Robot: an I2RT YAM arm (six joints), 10 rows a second.
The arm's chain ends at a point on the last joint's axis. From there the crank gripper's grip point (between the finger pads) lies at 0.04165 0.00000 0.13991 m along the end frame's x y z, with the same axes.
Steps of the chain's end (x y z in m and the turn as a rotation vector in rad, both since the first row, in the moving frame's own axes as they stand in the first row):
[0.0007 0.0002 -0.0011 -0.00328 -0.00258 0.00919]
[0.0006 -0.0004 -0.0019 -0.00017 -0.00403 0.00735]
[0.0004 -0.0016 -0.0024 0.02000 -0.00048 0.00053]
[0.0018 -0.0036 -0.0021 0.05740 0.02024 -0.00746]
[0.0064 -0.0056 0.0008 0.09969 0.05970 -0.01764]
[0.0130 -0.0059 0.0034 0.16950 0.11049 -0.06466]
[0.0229 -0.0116 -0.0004 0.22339 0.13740 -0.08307]
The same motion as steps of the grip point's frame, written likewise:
[0.0003 0.0010 -0.0010 -0.00328 -0.00258 0.00919]
[0.0000 -0.0001 -0.0017 -0.00017 -0.00403 0.00735]
[0.0003 -0.0044 -0.0024 0.02000 -0.00048 0.00053]
[0.0046 -0.0119 -0.0032 0.05740 0.02024 -0.00746]
[0.0145 -0.0202 -0.0027 0.09969 0.05970 -0.01764]
[0.0272 -0.0322 -0.0042 0.16950 0.11049 -0.06466]
[0.0401 -0.0460 -0.0112 0.22339 0.13740 -0.08307]

